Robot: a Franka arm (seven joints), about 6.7 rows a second.
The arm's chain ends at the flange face. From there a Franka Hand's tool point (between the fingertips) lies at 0.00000 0.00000 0.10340 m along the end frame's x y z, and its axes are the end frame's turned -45 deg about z.
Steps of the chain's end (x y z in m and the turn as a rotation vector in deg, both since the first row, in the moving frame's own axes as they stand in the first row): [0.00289, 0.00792, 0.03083, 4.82, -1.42, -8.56]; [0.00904, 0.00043, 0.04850, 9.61, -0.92, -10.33]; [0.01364, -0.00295, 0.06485, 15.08, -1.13, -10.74]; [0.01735, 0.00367, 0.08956, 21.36, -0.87, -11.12]
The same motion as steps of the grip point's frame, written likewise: [0.00017, -0.00060, 0.03043, 4.41, 2.40, -8.56]; [0.01586, -0.00760, 0.04704, 7.45, 6.14, -10.33]; [0.02730, -0.01442, 0.06128, 11.46, 9.86, -10.74]; [0.03234, -0.01518, 0.08247, 15.72, 14.49, -11.12]
